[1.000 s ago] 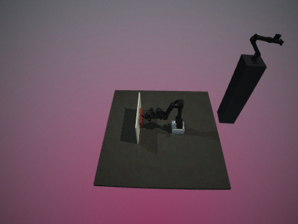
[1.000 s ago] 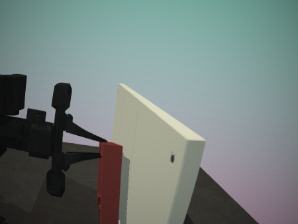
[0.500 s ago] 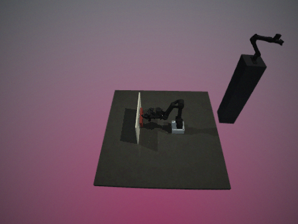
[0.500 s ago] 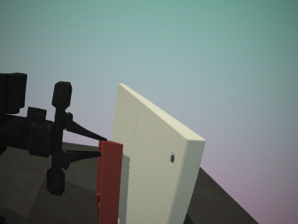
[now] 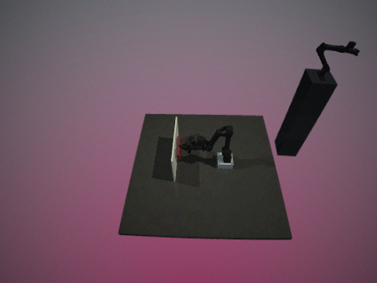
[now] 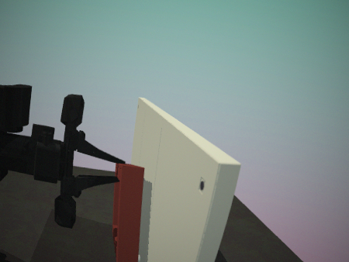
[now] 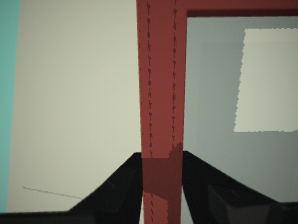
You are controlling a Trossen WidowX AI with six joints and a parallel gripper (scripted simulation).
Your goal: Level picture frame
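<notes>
The picture frame lies 50 mm below my gripper tip, 20 mm to the right of it and 10 mm ahead of it. From my gripper tip the other things lie so: cream wall panel: 70 mm below, 30 mm ahead, 20 mm to the right.
</notes>
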